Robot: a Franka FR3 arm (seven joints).
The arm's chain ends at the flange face. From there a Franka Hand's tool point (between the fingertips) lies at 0.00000 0.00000 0.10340 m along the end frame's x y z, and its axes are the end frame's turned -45 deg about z.
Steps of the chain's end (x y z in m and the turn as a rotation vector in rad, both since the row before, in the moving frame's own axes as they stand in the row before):
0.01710 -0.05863 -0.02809 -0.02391 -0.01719 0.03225
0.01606 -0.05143 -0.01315 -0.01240 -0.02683 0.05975
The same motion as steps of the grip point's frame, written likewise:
0.05054 -0.02892 -0.02813 -0.00475 -0.02906 0.03225
0.04489 -0.02615 -0.01320 0.01020 -0.02774 0.05975

